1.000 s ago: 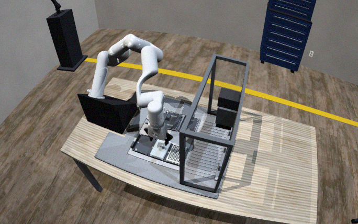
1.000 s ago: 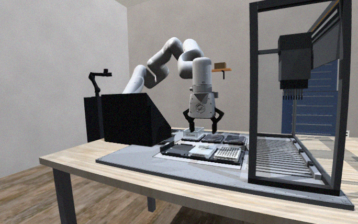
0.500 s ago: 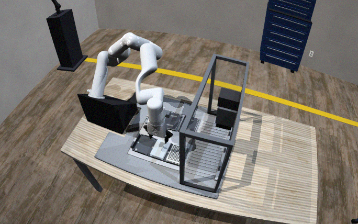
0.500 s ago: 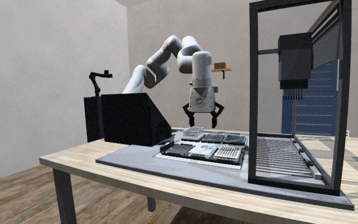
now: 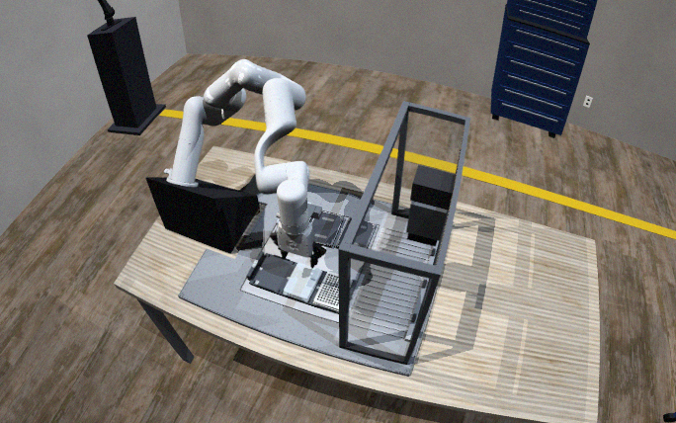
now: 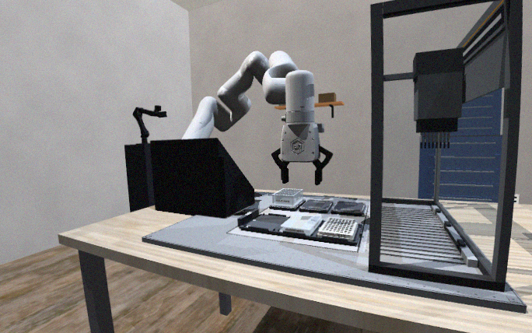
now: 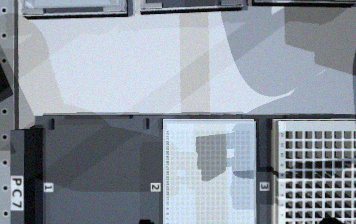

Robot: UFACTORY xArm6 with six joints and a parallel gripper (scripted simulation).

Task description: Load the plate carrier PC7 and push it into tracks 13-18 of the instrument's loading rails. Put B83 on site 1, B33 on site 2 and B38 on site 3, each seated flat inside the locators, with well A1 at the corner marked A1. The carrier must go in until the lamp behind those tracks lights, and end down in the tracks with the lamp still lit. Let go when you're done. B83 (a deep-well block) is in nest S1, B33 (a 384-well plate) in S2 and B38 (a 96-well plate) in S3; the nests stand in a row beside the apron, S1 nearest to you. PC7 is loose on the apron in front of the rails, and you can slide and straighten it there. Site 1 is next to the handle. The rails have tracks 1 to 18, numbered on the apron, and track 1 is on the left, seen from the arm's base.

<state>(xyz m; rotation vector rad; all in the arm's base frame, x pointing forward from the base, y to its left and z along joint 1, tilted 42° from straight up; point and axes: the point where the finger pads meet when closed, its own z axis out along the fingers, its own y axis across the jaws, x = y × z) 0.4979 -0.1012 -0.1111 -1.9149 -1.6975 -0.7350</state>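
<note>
The deep-well block B83 is 11 cm behind my hand, 24 cm to the left of it and 11 cm below it. Also, from my hand: nest s2 (24 cm to the left, 13 cm below); then frame post (18 cm ahead, 19 cm to the right, 11 cm above); then dark carrier PC7 (1 cm behind, 12 cm below).
</note>
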